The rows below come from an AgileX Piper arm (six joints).
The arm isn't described. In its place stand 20 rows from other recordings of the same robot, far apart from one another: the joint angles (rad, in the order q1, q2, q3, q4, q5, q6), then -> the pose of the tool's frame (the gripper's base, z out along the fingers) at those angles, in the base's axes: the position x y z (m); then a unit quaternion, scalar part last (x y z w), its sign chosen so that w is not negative.
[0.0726 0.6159 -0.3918 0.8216 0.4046 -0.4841] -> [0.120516, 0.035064, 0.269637, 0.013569, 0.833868, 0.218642, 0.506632]
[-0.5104 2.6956 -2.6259 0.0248 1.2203 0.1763] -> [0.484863, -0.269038, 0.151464, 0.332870, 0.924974, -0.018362, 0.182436]
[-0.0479 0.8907 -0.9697 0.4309 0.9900 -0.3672] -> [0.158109, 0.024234, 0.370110, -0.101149, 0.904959, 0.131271, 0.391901]
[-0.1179 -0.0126 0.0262 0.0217 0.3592 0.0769] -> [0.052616, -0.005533, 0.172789, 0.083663, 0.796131, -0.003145, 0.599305]
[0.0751 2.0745 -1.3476 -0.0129 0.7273 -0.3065] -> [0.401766, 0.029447, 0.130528, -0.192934, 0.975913, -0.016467, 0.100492]
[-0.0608 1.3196 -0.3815 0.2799 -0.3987 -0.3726] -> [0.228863, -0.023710, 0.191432, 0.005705, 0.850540, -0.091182, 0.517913]
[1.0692 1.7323 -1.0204 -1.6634 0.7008 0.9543] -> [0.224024, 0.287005, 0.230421, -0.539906, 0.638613, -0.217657, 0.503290]
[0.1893 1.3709 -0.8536 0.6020 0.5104 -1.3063] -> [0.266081, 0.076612, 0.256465, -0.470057, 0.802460, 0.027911, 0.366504]
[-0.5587 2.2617 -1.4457 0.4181 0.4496 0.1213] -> [0.388797, -0.224115, 0.083896, 0.476218, 0.849265, 0.080550, 0.213255]
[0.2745 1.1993 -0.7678 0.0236 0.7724 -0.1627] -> [0.208321, 0.060222, 0.254452, -0.205054, 0.952465, 0.022486, 0.224182]
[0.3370 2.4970 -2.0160 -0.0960 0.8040 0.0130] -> [0.494913, 0.166744, 0.101445, -0.184275, 0.964433, -0.007268, 0.189365]
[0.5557 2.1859 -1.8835 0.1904 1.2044 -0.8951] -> [0.380766, 0.255373, 0.210828, -0.638152, 0.760800, 0.077059, 0.089486]
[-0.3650 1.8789 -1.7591 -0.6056 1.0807 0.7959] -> [0.370816, -0.190624, 0.326823, 0.445387, 0.819634, -0.235135, 0.273025]
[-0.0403 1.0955 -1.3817 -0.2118 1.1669 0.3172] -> [0.192835, -0.025381, 0.440585, 0.162032, 0.905861, -0.052675, 0.387797]
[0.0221 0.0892 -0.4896 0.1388 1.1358 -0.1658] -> [0.005306, 0.011538, 0.269281, -0.085620, 0.889208, 0.037265, 0.447872]
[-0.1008 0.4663 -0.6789 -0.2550 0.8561 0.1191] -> [0.072680, -0.024777, 0.333587, 0.069103, 0.864627, -0.120015, 0.482951]
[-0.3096 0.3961 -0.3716 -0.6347 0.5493 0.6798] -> [0.070566, -0.052150, 0.271918, 0.259715, 0.784614, -0.181930, 0.532757]
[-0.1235 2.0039 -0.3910 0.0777 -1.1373 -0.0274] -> [0.267960, -0.039722, 0.079143, 0.073002, 0.827094, -0.062096, 0.553832]
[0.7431 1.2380 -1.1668 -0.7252 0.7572 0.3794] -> [0.220600, 0.146382, 0.382803, -0.290215, 0.816670, -0.076176, 0.492973]
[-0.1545 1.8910 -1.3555 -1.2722 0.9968 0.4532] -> [0.379876, -0.133077, 0.248346, -0.037086, 0.853001, -0.504847, 0.127058]
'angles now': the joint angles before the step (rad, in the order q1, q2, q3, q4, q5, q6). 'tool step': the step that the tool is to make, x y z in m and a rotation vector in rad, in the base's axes. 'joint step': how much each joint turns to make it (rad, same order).
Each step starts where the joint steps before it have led.
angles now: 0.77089, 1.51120, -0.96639, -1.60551, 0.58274, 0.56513
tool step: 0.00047, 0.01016, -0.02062, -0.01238, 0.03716, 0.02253
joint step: 0.01832, 0.05060, 0.01809, -0.03913, -0.01006, 0.06257
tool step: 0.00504, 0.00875, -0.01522, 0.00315, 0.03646, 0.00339
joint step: 0.00483, 0.05457, -0.01073, -0.00891, -0.01181, 0.03993
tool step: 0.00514, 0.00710, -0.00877, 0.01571, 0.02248, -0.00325
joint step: 0.00167, 0.04148, -0.01983, -0.00357, -0.00925, 0.03401
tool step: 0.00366, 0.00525, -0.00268, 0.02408, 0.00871, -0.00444
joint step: 0.00149, 0.02347, -0.01995, -0.00260, -0.00667, 0.02934
